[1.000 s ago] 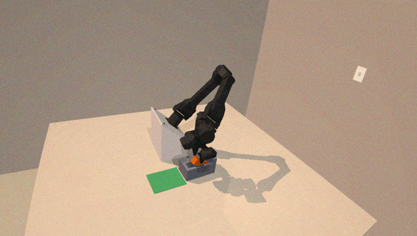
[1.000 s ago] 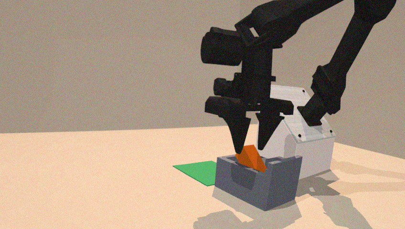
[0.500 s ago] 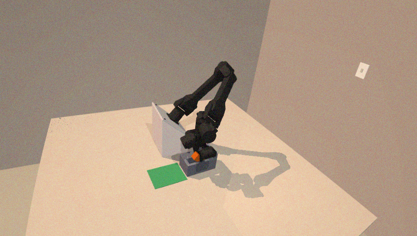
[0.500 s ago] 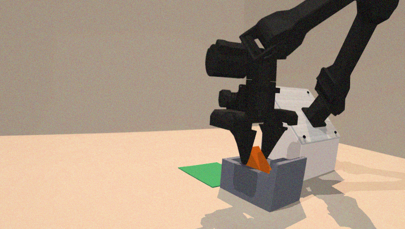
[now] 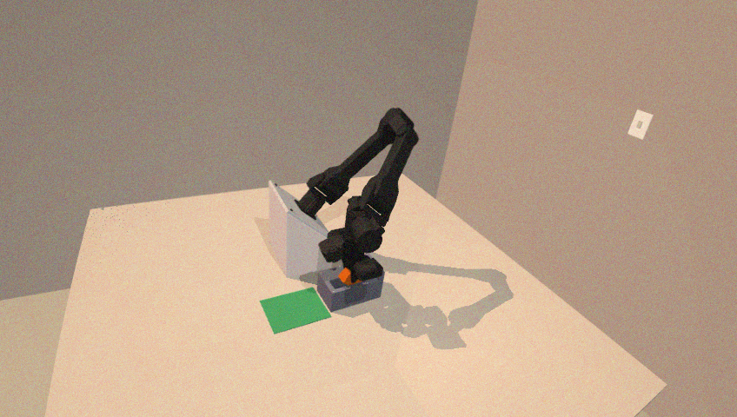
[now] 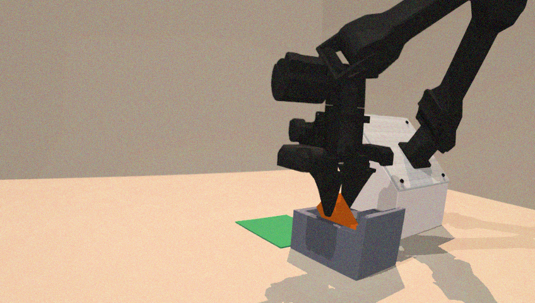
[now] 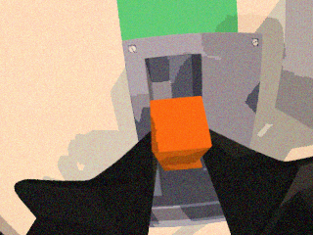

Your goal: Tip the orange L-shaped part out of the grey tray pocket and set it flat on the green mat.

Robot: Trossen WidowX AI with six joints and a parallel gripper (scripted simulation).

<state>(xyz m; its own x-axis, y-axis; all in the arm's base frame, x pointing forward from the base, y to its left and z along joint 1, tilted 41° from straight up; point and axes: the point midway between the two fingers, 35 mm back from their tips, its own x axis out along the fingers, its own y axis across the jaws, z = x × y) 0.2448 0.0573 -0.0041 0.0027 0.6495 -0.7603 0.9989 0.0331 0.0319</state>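
Right now the green mat is 10 mm behind my gripper tip, 150 mm to the right of it and 80 mm below it. Round my gripper tip: orange L-shaped part: 20 mm behind, 30 mm to the left, 30 mm below.
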